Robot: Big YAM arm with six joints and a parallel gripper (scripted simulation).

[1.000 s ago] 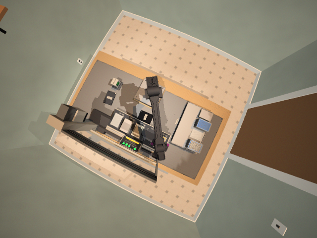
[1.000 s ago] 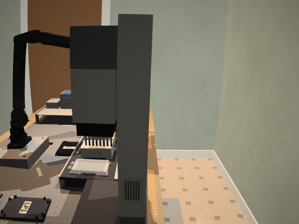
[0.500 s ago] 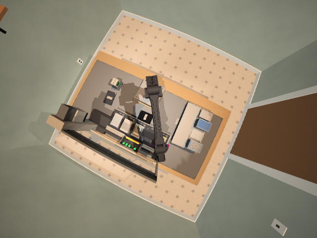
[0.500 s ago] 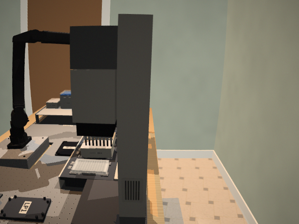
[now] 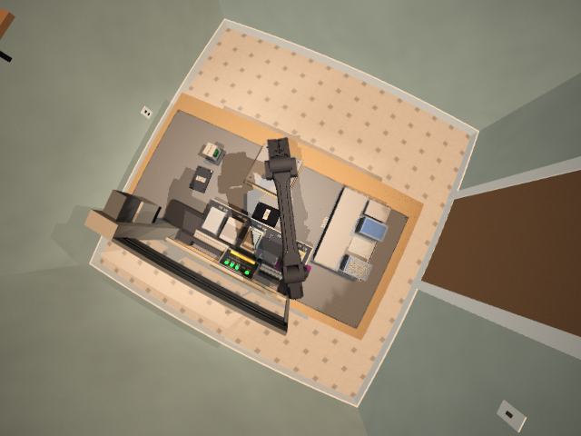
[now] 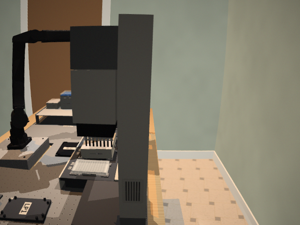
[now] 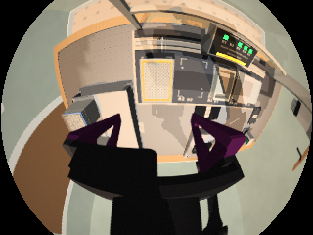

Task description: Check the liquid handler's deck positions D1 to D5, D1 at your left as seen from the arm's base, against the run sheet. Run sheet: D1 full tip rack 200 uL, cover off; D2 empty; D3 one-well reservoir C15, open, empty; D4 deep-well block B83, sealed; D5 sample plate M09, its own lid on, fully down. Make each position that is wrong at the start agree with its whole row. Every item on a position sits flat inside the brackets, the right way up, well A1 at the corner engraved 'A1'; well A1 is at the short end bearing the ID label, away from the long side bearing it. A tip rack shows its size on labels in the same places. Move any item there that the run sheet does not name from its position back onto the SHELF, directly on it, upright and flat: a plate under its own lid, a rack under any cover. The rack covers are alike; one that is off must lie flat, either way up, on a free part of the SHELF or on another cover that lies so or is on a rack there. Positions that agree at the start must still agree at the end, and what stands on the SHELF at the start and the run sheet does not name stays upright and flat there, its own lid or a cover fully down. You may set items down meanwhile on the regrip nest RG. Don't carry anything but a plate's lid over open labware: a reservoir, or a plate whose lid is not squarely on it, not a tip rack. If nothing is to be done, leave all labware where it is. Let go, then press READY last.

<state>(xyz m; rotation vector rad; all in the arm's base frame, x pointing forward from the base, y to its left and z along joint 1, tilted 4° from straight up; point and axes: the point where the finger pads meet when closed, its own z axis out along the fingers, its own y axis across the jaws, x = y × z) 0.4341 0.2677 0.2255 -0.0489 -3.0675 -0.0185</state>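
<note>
Now: the pale block 370 mm to the right of my hand, 210 mm below it and 10 mm behind it. Round my hand: yellow-framed tip rack 190 mm below, 10 mm to the right, 10 mm behind; cream reservoir 250 mm to the right, 230 mm below, 10 mm behind; regrip nest 280 mm below, 240 mm to the right, 170 mm behind.
</note>
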